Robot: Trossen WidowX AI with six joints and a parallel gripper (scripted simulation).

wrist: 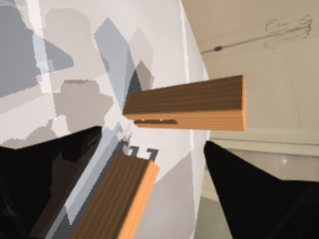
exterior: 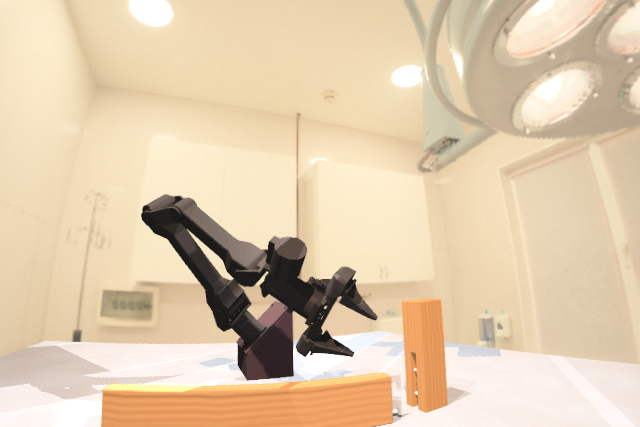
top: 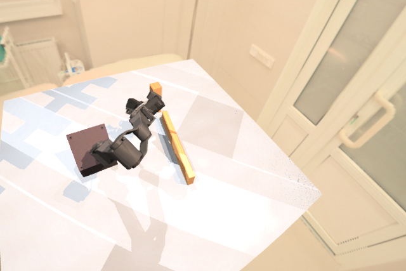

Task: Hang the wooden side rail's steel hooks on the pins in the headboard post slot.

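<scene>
Right now the headboard post is 70 mm ahead of my gripper tip, 80 mm to the left of it and 40 mm below it.
</scene>
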